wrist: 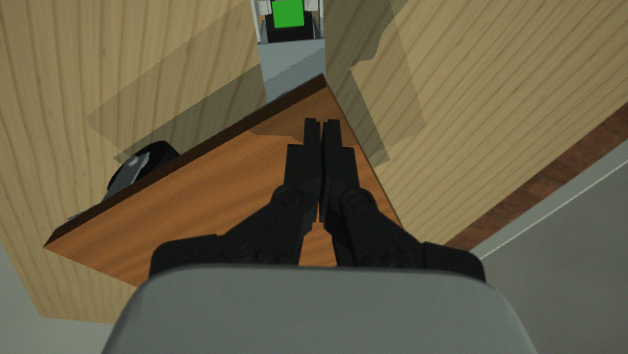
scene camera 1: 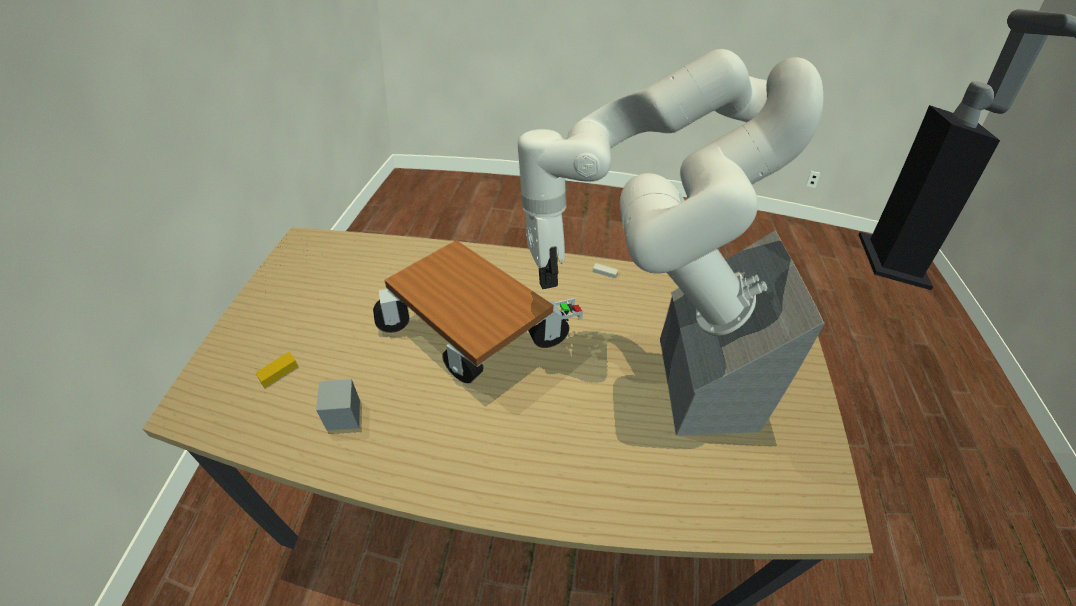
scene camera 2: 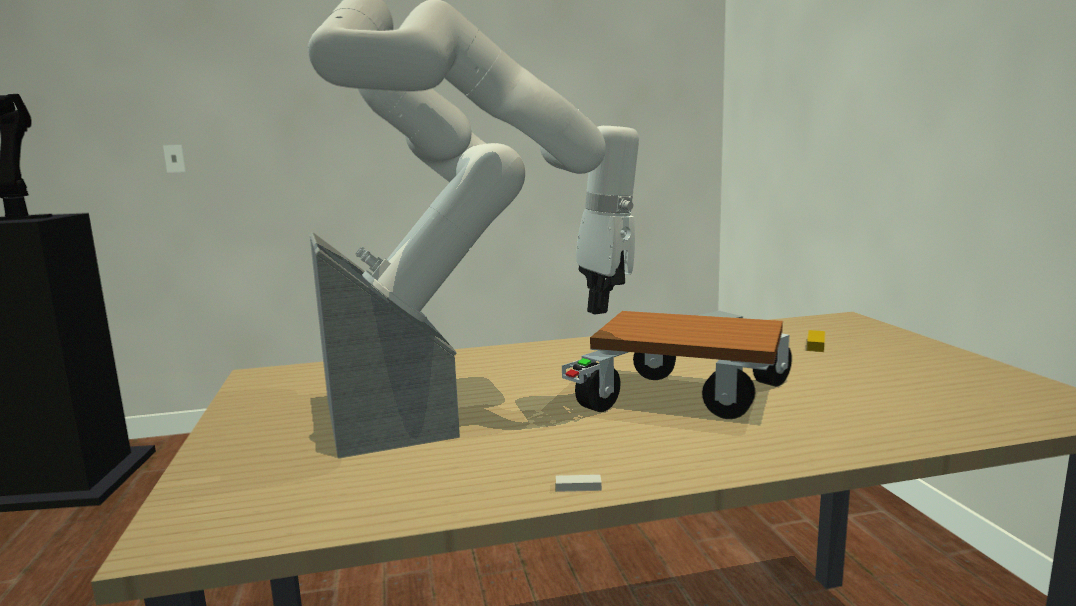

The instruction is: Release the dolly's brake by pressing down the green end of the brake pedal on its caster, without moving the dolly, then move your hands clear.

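The dolly has an orange-brown wooden deck (scene camera 1: 466, 297) (scene camera 2: 688, 331) (wrist: 215, 200) on black caster wheels. The brake pedal sits in a grey bracket that sticks out past the deck's corner on the robot base's side. Its green end (scene camera 1: 564, 307) (scene camera 2: 584, 362) (wrist: 288, 13) is nearer the deck, and its red end (scene camera 1: 576, 308) (scene camera 2: 572, 372) is farther out; the red end does not show in the wrist view. My gripper (scene camera 1: 548, 286) (scene camera 2: 597, 311) (wrist: 319, 142) is shut and empty, pointing down above the deck near that corner, apart from the deck and the pedal.
A grey block (scene camera 1: 338, 405) and a yellow bar (scene camera 1: 277, 368) (scene camera 2: 815, 341) lie on the wooden table (scene camera 1: 527, 466) (scene camera 2: 376, 489). A white bar (scene camera 1: 605, 270) (scene camera 2: 578, 482) lies near the table's edge. The grey robot pedestal (scene camera 1: 730, 391) (scene camera 2: 387, 376) stands on the pedal's side of the dolly.
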